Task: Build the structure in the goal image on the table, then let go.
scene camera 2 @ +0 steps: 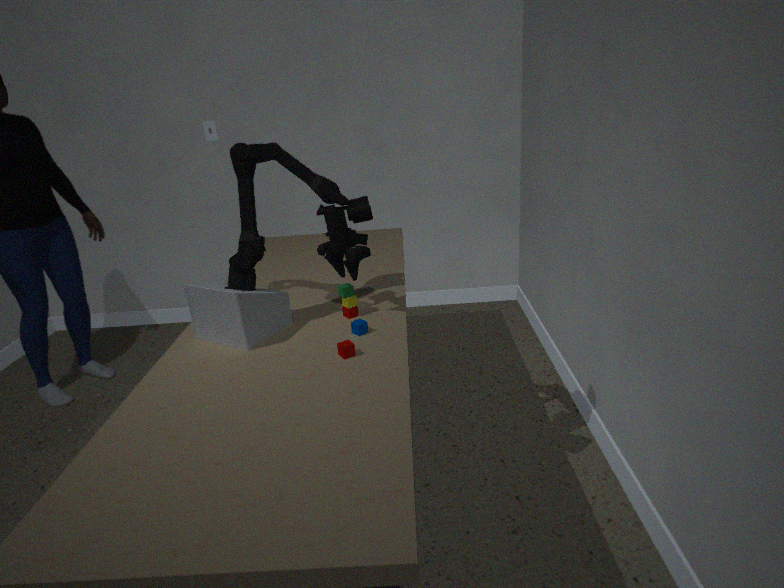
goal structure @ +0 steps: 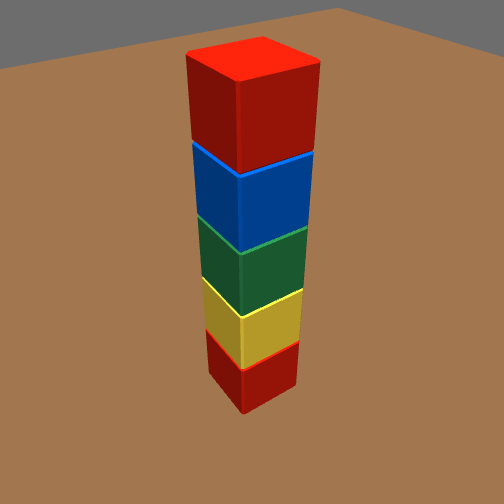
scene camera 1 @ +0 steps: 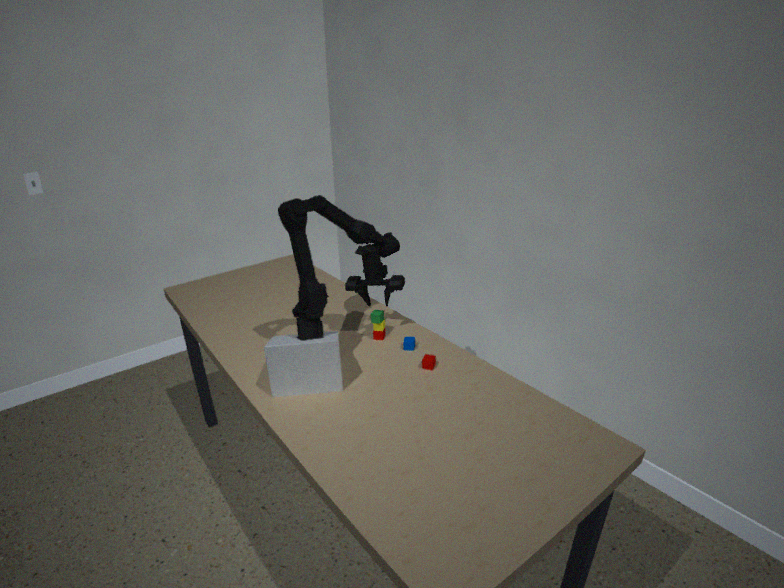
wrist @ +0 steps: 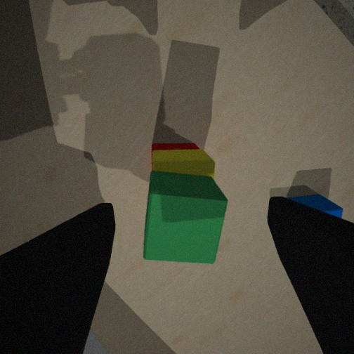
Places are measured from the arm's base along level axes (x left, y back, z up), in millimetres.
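Where they show: gripper, between the fingertips: (scene camera 2: 349, 278) (scene camera 1: 378, 305); arm's base, origin of its link: (scene camera 2: 240, 289) (scene camera 1: 310, 337).
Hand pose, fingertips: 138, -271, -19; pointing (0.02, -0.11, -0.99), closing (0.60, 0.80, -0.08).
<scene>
Each offset is from my fingertips to the centre of the thing, as dx, dy, dz. Level surfaces: height alone.
A stack stands upright on the table {dz -114} (scene camera 1: 443, 455) (scene camera 2: 284, 443): a red cube {-10, +5, -98} (scene camera 1: 378, 335) (scene camera 2: 350, 312) (wrist: 172, 147) at the bottom, a yellow cube {-9, +4, -65} (scene camera 1: 378, 325) (scene camera 2: 348, 301) (wrist: 182, 159) on it, and a green cube {-12, +10, -32} (scene camera 1: 377, 316) (scene camera 2: 345, 290) (wrist: 185, 227) on top. A blue cube {-117, -55, -98} (scene camera 1: 409, 343) (scene camera 2: 359, 327) (wrist: 317, 203) lies apart on the table beside the stack. A second red cube {-244, -57, -98} (scene camera 1: 428, 362) (scene camera 2: 345, 349) lies beyond the blue one. My gripper (scene camera 1: 378, 305) (scene camera 2: 348, 278) (wrist: 191, 211) is open and empty, a little above the green cube.
The arm stands on a pale grey block (scene camera 1: 303, 367) (scene camera 2: 240, 316) close to the stack. The table's long edge runs behind the cubes, near a wall in scene camera 1. A person (scene camera 2: 31, 189) stands to the left of the table in scene camera 2.
</scene>
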